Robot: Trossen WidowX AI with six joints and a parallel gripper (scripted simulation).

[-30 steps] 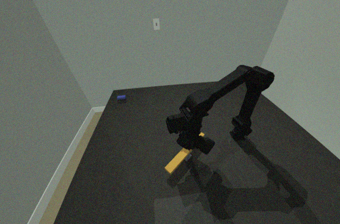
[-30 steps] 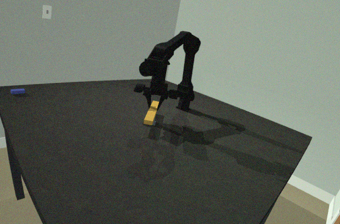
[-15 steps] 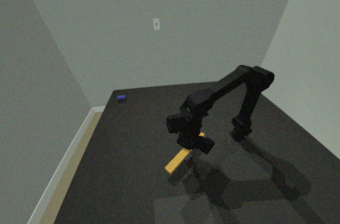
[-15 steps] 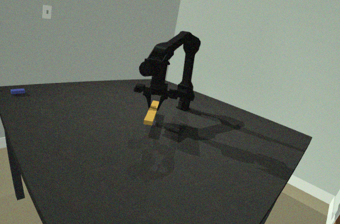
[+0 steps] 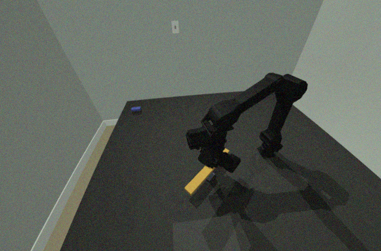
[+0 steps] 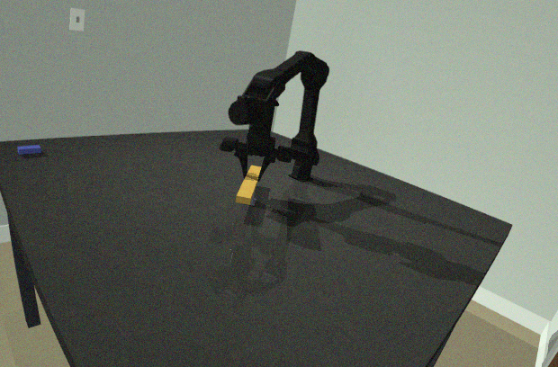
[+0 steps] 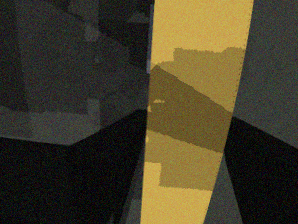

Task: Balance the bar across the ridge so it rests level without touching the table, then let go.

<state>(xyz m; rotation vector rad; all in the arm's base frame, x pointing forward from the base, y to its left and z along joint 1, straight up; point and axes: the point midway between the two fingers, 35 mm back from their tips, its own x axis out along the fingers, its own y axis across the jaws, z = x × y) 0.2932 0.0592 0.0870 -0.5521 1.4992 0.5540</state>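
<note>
Right now the yellow bar is 20 mm ahead of my gripper tip and 20 mm to the left of it. Round my gripper tip: small blue block (450 mm ahead, 560 mm to the right, 40 mm below).
</note>
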